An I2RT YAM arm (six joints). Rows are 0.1 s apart.
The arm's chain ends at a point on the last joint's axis. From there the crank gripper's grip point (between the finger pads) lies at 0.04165 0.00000 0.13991 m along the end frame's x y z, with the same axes.
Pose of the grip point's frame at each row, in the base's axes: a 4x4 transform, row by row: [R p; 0 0 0 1], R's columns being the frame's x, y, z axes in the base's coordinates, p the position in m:
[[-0.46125 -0.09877 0.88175 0.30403], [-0.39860 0.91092 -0.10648 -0.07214], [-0.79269 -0.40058 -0.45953 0.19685], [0 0 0 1]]
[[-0.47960 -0.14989 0.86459 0.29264], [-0.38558 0.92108 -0.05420 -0.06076], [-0.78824 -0.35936 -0.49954 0.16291], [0 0 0 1]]
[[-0.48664 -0.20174 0.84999 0.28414], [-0.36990 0.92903 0.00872 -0.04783], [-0.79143 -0.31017 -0.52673 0.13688], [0 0 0 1]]
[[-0.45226 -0.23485 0.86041 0.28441], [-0.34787 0.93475 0.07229 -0.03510], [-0.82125 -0.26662 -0.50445 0.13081], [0 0 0 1]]
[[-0.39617 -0.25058 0.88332 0.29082], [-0.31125 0.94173 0.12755 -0.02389], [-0.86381 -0.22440 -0.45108 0.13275], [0 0 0 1]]
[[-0.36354 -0.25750 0.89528 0.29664], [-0.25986 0.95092 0.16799 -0.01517], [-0.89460 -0.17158 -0.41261 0.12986], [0 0 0 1]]
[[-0.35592 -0.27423 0.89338 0.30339], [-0.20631 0.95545 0.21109 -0.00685], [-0.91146 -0.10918 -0.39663 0.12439], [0 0 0 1]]
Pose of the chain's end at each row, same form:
[[-0.46125 -0.09877 0.88175 0.19988], [-0.39860 0.91092 -0.10648 -0.04064], [-0.79269 -0.40058 -0.45953 0.29416], [0 0 0 1]]
[[-0.47960 -0.14989 0.86459 0.19165], [-0.38558 0.92108 -0.05420 -0.03712], [-0.78824 -0.35936 -0.49954 0.26563], [0 0 0 1]]
[[-0.48664 -0.20174 0.84999 0.18549], [-0.36990 0.92903 0.00872 -0.03364], [-0.79143 -0.31017 -0.52673 0.24354], [0 0 0 1]]
[[-0.45226 -0.23485 0.86041 0.18287], [-0.34787 0.93475 0.07229 -0.03073], [-0.82125 -0.26662 -0.50445 0.23559], [0 0 0 1]]
[[-0.39617 -0.25058 0.88332 0.18374], [-0.31125 0.94173 0.12755 -0.02877], [-0.86381 -0.22440 -0.45108 0.23184], [0 0 0 1]]
[[-0.36354 -0.25750 0.89528 0.18652], [-0.25986 0.95092 0.16799 -0.02785], [-0.89460 -0.17158 -0.41261 0.22485], [0 0 0 1]]
[[-0.35592 -0.27423 0.89338 0.19322], [-0.20631 0.95545 0.21109 -0.02779], [-0.91146 -0.10918 -0.39663 0.21784], [0 0 0 1]]

